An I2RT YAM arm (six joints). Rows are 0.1 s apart.
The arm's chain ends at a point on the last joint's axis. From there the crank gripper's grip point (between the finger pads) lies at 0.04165 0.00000 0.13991 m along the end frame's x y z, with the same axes.
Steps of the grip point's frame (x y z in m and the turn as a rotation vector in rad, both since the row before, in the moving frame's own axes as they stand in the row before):
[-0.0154, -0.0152, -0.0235, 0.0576, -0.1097, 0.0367]
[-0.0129, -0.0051, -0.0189, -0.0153, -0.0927, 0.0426]
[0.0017, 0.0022, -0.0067, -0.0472, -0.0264, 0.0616]
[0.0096, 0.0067, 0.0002, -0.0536, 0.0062, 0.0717]
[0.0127, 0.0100, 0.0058, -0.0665, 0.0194, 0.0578]
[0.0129, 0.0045, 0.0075, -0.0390, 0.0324, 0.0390]
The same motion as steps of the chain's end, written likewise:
[0.0000, -0.0083, -0.0270, 0.0576, -0.1097, 0.0367]
[0.0003, -0.0088, -0.0221, -0.0153, -0.0927, 0.0426]
[0.0057, -0.0069, -0.0075, -0.0472, -0.0264, 0.0616]
[0.0091, -0.0038, 0.0007, -0.0536, 0.0062, 0.0717]
[0.0103, -0.0017, 0.0070, -0.0665, 0.0194, 0.0578]
[0.0085, -0.0026, 0.0091, -0.0390, 0.0324, 0.0390]

